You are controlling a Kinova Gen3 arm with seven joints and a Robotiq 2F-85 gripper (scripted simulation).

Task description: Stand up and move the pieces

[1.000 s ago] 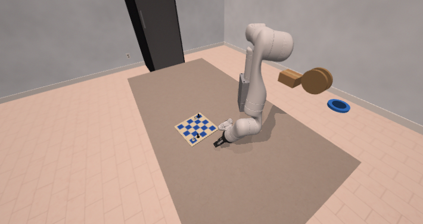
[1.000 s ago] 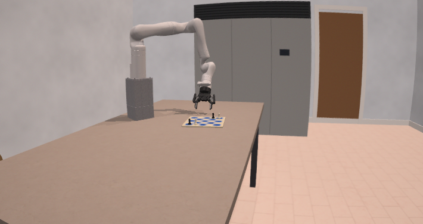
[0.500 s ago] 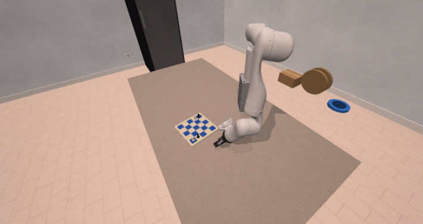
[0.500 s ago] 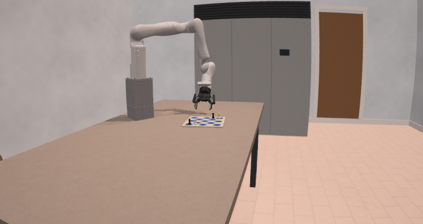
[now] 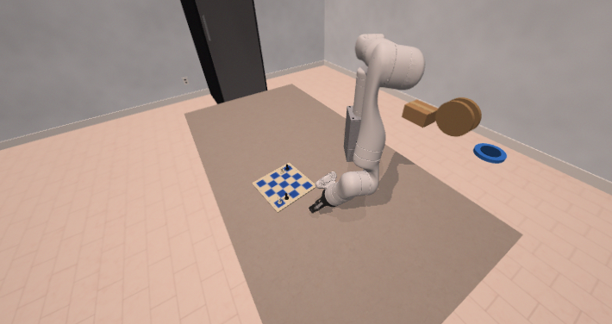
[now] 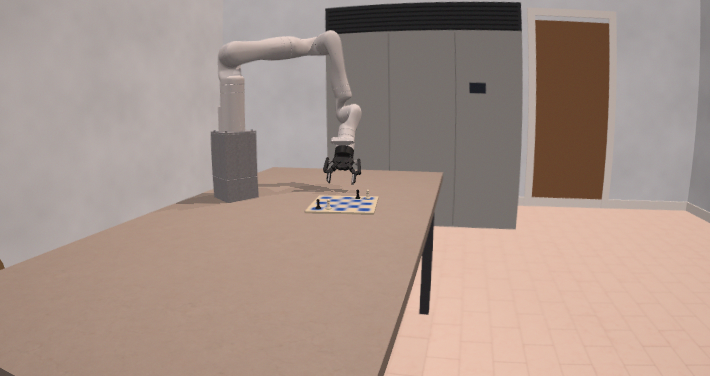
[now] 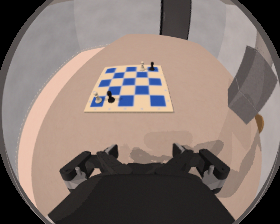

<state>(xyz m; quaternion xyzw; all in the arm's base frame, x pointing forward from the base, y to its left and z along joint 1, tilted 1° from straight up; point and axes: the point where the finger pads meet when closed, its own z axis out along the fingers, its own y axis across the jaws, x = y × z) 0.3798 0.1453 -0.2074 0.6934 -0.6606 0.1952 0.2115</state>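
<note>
Now: hand 200 mm to the left of the cream chessboard, 50 mm short of it and 30 mm above it.
</note>
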